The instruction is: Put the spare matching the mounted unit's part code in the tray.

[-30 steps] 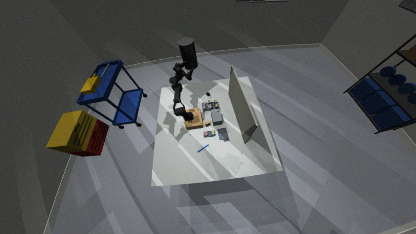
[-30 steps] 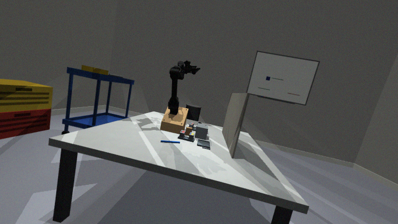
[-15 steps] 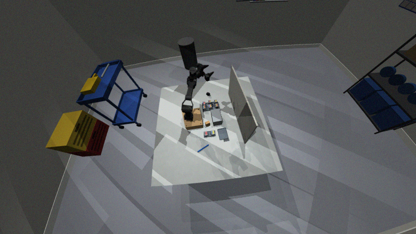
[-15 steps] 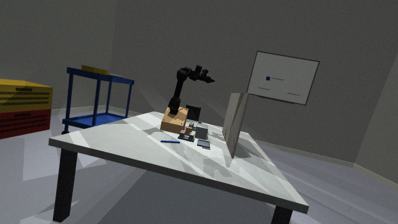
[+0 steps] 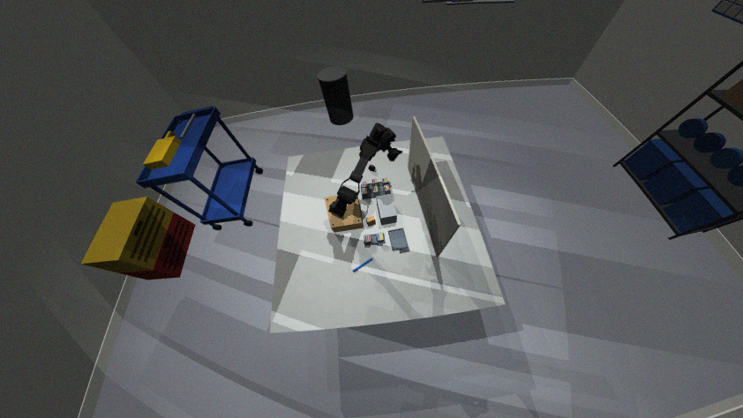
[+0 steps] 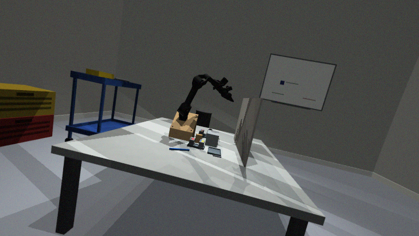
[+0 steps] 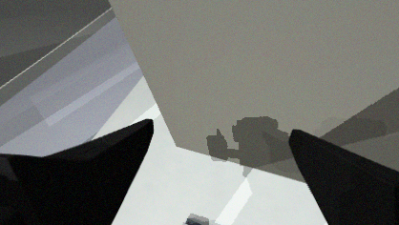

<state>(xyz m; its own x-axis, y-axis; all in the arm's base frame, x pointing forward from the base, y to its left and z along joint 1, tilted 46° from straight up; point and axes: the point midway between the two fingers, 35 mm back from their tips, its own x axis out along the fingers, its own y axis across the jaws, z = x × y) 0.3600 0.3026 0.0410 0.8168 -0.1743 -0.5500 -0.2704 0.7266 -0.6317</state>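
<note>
The grey spare block lies 360 mm below my gripper tip, 80 mm behind it and 30 mm to the right of it. The rest, counted from my gripper tip: flat grey tray (390 mm below, 380 mm to the right, 60 mm behind); tall upright panel (180 mm to the right, 170 mm below, 130 mm ahead); grey mounted unit (350 mm below, 180 mm to the right, 110 mm behind).
</note>
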